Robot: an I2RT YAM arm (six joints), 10 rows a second.
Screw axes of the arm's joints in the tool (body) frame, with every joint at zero. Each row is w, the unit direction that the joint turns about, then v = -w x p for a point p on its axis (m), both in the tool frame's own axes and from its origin. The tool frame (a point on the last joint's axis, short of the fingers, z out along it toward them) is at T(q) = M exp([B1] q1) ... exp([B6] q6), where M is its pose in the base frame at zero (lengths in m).
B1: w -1 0 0 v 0 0.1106 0
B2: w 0 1 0 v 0.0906 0 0.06
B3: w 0 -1 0 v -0.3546 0 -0.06
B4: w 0 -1 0 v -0.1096 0 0
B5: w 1 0 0 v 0 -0.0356 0
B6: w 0 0 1 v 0 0 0
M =
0 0 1 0.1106
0 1 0 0
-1 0 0 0.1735
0 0 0 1
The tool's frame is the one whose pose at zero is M.
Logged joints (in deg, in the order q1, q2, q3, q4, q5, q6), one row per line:
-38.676, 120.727, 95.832, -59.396, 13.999, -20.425
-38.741, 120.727, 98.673, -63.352, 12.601, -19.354
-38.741, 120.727, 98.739, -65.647, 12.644, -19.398
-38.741, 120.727, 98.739, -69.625, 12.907, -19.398
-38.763, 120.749, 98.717, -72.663, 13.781, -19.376
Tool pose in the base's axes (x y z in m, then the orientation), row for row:
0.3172, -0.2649, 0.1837, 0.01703, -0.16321, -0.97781, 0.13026
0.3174, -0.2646, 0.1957, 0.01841, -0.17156, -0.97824, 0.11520
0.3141, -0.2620, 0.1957, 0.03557, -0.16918, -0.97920, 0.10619
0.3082, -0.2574, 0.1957, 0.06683, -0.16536, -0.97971, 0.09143
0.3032, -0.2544, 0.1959, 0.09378, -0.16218, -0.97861, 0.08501
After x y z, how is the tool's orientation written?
As a quaternion, w x y z.
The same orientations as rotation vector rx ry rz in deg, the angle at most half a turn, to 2 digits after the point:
-29.06, -174.12, 23.20
-30.52, -174.05, 20.50
-29.78, -172.37, 18.69
-28.56, -169.22, 15.79
-27.57, -166.35, 14.45

